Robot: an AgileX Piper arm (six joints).
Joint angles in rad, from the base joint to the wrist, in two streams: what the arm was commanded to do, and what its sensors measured. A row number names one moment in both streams.
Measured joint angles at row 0:
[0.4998, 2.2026, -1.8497, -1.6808, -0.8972, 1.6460]
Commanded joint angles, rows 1 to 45:
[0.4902, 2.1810, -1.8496, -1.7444, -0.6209, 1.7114]
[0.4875, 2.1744, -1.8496, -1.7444, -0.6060, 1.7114]
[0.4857, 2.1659, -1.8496, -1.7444, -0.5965, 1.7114]
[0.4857, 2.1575, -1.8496, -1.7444, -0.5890, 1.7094]
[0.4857, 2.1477, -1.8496, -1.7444, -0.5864, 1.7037]
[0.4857, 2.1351, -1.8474, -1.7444, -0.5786, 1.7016]
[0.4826, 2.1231, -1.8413, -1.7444, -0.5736, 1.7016]
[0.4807, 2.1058, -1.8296, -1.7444, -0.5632, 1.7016]
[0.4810, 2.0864, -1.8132, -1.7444, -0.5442, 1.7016]
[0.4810, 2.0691, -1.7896, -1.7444, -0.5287, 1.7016]
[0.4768, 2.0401, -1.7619, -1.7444, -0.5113, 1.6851]
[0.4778, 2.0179, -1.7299, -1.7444, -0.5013, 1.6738]
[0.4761, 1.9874, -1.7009, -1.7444, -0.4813, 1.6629]
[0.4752, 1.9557, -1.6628, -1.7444, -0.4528, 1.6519]
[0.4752, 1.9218, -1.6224, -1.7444, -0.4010, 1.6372]
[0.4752, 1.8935, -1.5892, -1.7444, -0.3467, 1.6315]
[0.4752, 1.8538, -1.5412, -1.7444, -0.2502, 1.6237]
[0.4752, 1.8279, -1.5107, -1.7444, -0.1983, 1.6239]
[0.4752, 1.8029, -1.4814, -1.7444, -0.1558, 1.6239]
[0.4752, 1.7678, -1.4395, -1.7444, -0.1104, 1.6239]
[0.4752, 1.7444, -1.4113, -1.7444, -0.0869, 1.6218]
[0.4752, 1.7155, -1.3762, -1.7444, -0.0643, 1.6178]
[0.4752, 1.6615, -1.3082, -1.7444, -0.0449, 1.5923]
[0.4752, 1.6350, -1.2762, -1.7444, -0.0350, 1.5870]
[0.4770, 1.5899, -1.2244, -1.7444, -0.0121, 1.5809]
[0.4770, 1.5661, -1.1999, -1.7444, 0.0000, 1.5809]
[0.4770, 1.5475, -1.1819, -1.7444, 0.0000, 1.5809]
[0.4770, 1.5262, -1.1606, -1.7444, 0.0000, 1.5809]
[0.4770, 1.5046, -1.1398, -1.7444, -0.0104, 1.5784]
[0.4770, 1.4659, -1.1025, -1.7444, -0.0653, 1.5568]
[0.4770, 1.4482, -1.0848, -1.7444, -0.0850, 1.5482]
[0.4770, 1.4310, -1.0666, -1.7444, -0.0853, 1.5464]
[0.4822, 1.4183, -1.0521, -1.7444, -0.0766, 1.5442]
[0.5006, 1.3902, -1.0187, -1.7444, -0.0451, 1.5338]
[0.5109, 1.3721, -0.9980, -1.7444, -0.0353, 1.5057]
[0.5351, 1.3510, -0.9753, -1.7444, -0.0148, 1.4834]
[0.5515, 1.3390, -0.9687, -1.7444, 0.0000, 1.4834]
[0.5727, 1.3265, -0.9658, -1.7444, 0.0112, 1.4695]
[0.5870, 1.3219, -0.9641, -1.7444, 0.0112, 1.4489]
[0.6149, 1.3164, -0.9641, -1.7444, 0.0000, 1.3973]
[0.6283, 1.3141, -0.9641, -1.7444, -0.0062, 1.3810]
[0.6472, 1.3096, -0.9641, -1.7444, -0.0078, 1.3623]
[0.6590, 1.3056, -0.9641, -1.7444, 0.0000, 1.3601]
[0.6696, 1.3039, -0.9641, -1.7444, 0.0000, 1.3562]
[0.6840, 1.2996, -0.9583, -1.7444, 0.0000, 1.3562]
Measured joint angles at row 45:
[0.6386, 1.3184, -0.9661, -1.7458, -0.0073, 1.3918]
